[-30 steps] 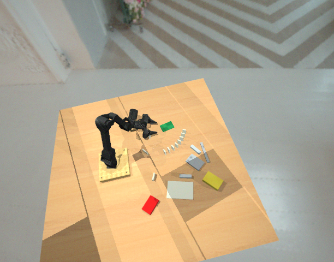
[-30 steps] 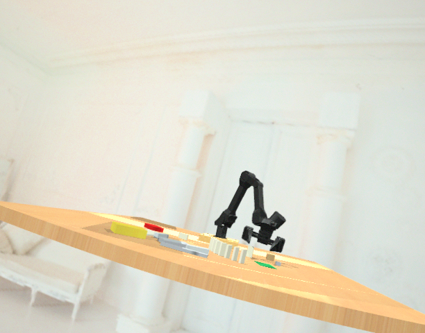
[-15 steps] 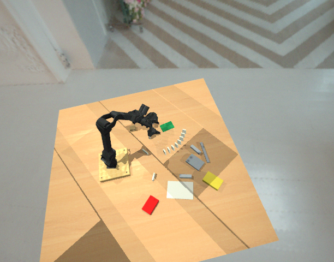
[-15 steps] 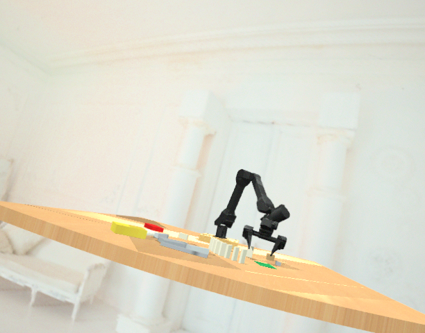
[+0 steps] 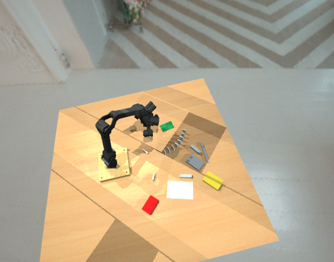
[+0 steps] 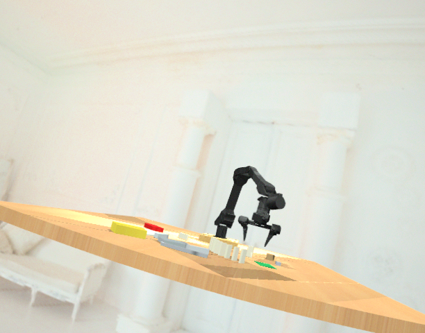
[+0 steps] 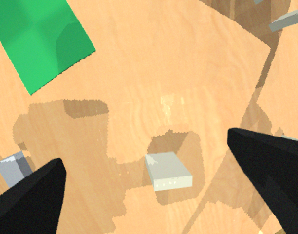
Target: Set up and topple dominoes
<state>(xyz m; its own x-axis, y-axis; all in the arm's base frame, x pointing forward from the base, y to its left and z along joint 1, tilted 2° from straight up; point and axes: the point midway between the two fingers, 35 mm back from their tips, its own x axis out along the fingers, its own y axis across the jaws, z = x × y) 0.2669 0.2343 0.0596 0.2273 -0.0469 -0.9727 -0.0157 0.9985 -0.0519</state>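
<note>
The grey cube is 110 mm to the left of my gripper tip, 60 mm below it and 20 mm behind it. Also, from my gripper tip: green tile (100 mm ahead, 70 mm to the left, 60 mm below); tan block (160 mm behind, 60 mm to the left, 50 mm below); grey plate (280 mm ahead, 230 mm to the right, 60 mm below).
</note>
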